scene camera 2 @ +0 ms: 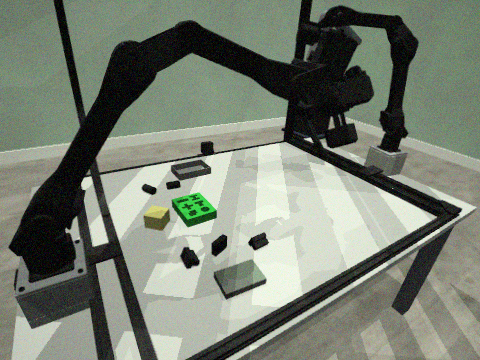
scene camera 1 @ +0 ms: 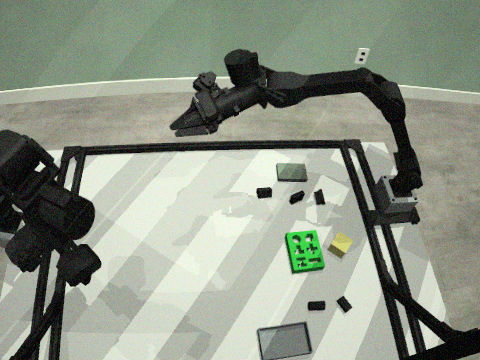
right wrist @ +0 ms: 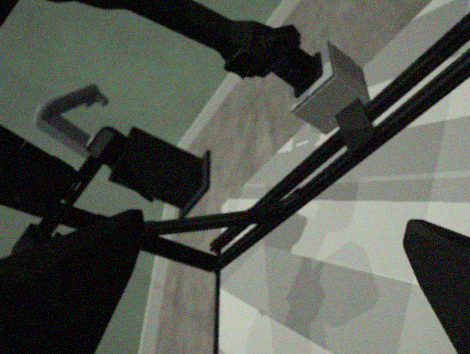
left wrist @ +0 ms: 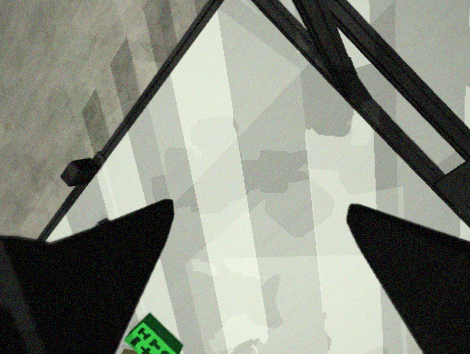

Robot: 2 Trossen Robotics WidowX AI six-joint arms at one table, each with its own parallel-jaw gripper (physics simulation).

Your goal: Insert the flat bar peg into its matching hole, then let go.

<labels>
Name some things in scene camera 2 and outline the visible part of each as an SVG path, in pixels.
The right gripper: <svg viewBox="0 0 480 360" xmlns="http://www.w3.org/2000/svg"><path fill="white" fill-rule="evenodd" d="M358 65L349 68L345 72L345 77L340 78L336 76L335 80L328 80L336 89L336 102L330 110L314 113L314 116L319 114L320 118L326 116L333 117L335 128L324 132L327 147L332 149L357 142L358 136L355 124L346 124L344 112L350 111L349 109L353 108L353 106L369 102L374 96L370 77L366 74L366 70L362 71Z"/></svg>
A green hole board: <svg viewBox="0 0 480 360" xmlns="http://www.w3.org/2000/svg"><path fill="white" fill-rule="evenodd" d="M199 192L172 199L173 209L187 227L217 218L217 210Z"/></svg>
A grey slab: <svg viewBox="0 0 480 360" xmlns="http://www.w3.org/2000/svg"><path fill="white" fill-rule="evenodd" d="M252 259L214 272L214 279L225 299L266 284L267 278Z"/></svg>
</labels>
